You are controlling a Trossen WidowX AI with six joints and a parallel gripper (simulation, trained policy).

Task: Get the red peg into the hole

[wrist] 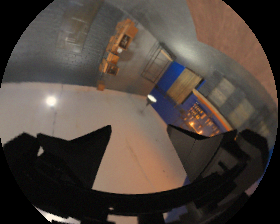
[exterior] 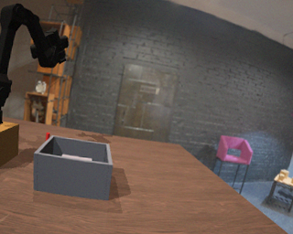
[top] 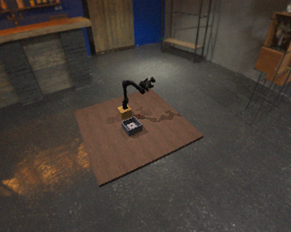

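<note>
Right now my gripper tip is 14 cm short of the red peg, 29 cm to the left of it and 42 cm above it. Round my gripper tip: plate 27 cm ahead, 48 cm to the right, 41 cm below; then grey box 27 cm ahead, 48 cm to the right, 43 cm below.
</note>
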